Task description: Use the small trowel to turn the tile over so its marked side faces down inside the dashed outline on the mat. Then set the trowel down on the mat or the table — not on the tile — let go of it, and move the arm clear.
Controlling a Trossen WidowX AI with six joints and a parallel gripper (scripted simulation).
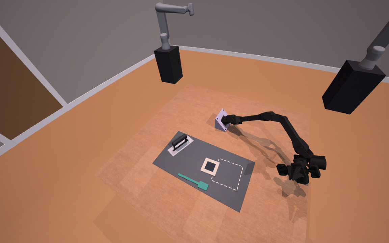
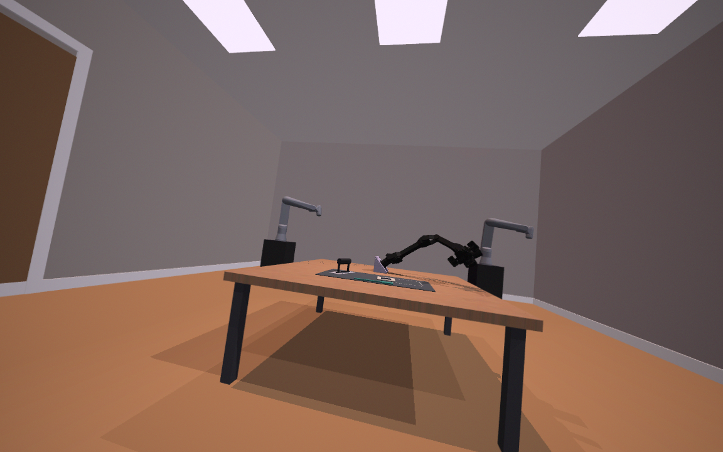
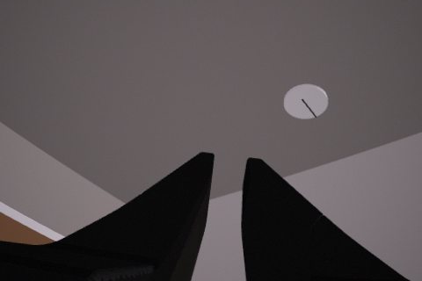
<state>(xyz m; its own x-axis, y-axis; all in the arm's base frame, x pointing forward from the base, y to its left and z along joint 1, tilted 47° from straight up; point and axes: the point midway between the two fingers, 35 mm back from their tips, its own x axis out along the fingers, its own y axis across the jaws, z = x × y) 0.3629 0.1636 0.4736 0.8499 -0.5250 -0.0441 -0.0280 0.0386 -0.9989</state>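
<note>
The teal trowel is 460 mm to the right of my gripper tip, 220 mm below it and 120 mm ahead of it. The rest, counted from my gripper tip: mat 470 mm to the right, 240 mm below, 10 mm behind; then tile 410 mm to the right, 220 mm below, 10 mm behind.
</note>
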